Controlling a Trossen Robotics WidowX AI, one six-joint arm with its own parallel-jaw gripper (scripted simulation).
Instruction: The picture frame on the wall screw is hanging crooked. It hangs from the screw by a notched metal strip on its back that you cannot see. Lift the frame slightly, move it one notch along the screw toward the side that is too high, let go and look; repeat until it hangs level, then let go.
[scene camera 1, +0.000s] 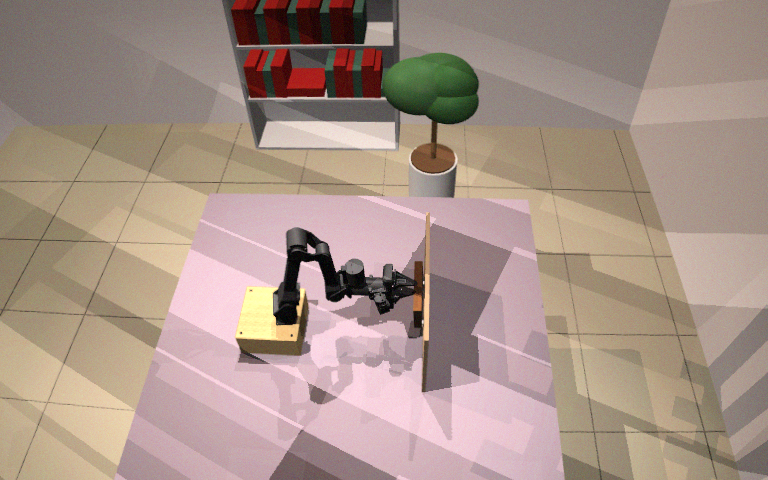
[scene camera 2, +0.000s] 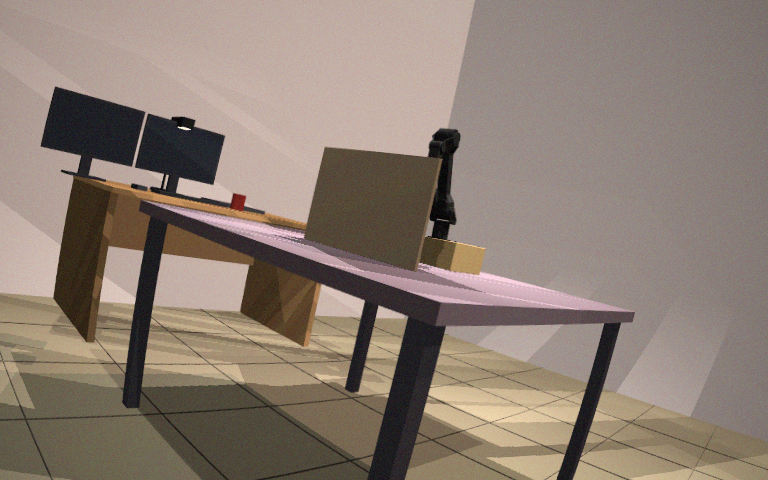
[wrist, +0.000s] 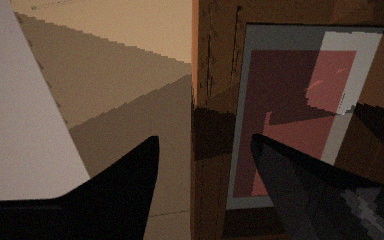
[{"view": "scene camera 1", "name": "gripper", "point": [417, 287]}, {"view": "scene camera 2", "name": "wooden wall board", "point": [377, 205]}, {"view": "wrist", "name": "gripper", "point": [205, 142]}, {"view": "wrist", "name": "picture frame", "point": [303, 80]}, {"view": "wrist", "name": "wooden wall board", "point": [116, 79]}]
